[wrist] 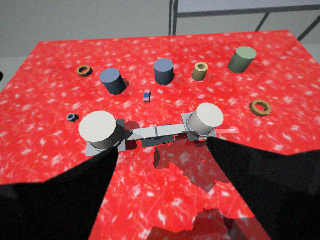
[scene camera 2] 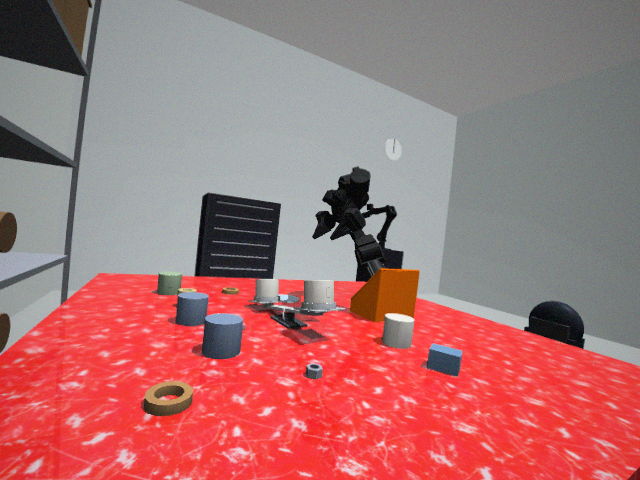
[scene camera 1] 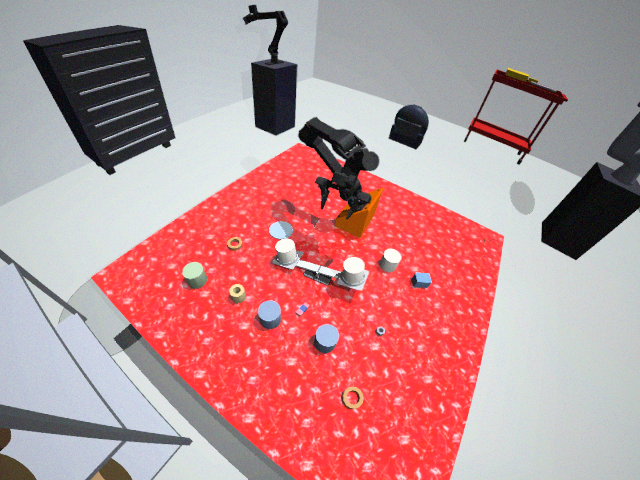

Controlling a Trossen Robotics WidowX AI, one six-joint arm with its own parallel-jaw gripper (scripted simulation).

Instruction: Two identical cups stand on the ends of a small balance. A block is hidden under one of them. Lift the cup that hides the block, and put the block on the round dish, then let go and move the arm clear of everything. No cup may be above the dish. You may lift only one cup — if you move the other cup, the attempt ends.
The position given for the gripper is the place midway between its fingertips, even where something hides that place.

Observation:
The gripper [scene camera 2: 321, 238] is open and holds nothing. Further things: a blue cube [scene camera 2: 441, 358] and a grey balance [scene camera 2: 314, 310].
The grey balance shows as well in the wrist view [wrist: 157, 131] and in scene camera 1 [scene camera 1: 297, 262]. The gripper is seen too in the wrist view [wrist: 163, 145] and in scene camera 1 [scene camera 1: 334, 214]. The wrist view misses the blue cube, which is hidden by the gripper.

